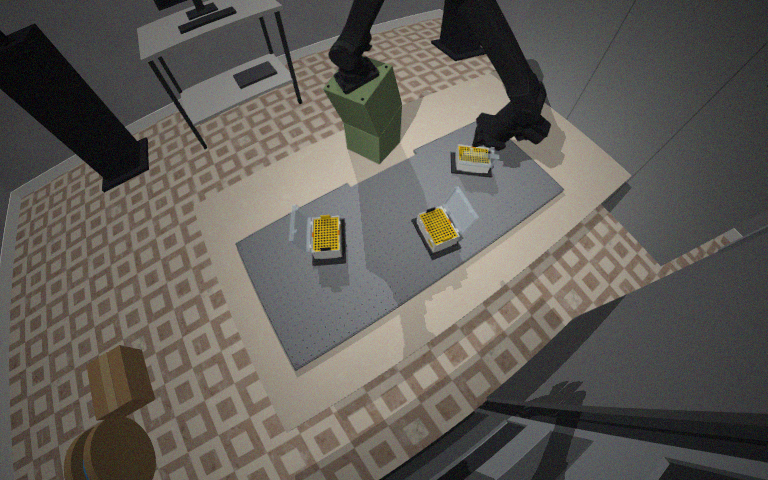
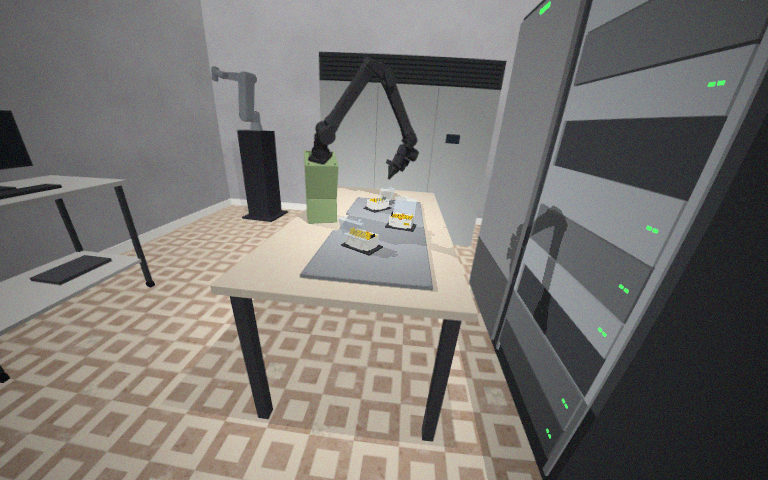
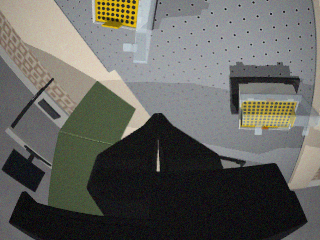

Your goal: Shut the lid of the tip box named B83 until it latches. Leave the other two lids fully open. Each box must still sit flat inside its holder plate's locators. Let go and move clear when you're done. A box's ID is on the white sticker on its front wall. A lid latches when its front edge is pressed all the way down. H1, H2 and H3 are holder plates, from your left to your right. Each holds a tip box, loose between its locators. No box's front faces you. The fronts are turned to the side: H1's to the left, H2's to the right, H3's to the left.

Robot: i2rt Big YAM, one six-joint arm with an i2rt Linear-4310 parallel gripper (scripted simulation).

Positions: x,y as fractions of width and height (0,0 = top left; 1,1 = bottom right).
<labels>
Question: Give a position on a tip box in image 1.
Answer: At 0.61,0.34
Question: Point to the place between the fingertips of my gripper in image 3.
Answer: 0.49,0.50
</labels>
